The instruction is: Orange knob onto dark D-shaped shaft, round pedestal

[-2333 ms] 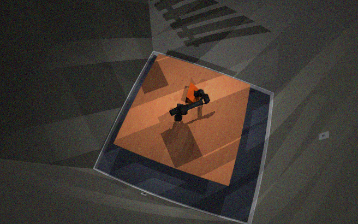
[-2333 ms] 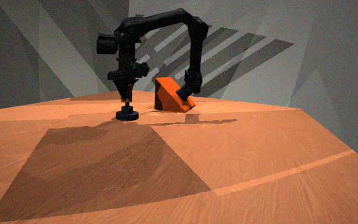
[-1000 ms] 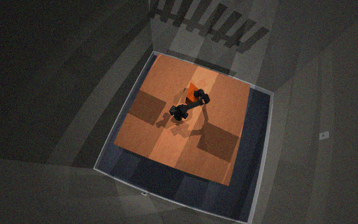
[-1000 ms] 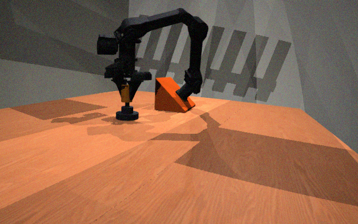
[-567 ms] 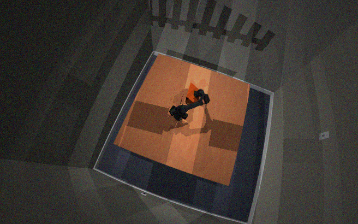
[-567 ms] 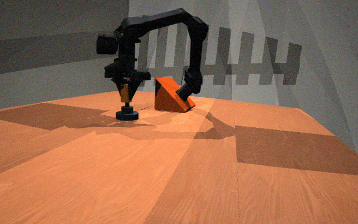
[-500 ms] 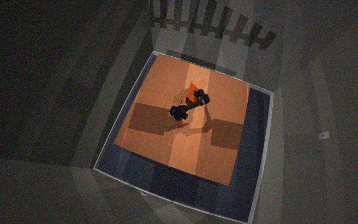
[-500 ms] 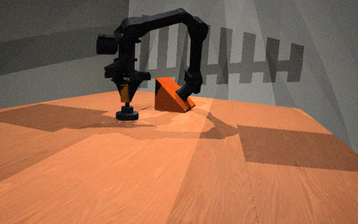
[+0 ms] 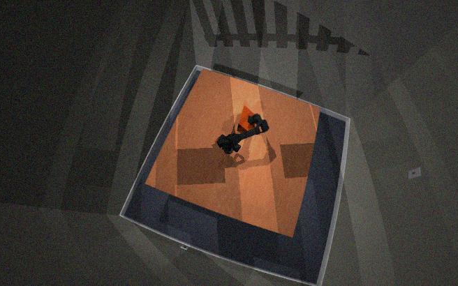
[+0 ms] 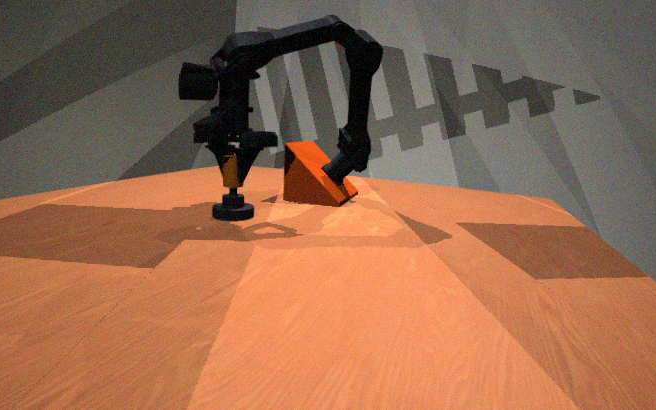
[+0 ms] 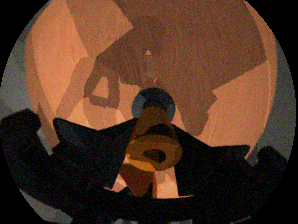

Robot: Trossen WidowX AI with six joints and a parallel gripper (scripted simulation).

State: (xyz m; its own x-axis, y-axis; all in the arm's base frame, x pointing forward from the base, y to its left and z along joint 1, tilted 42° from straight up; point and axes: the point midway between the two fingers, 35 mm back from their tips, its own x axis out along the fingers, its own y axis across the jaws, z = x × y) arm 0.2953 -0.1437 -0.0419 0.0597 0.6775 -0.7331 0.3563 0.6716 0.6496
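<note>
Right now my gripper tip is 20 mm below the orange knob. The rest, counted from my gripper tip: dark round pedestal: 40 mm below.
</note>
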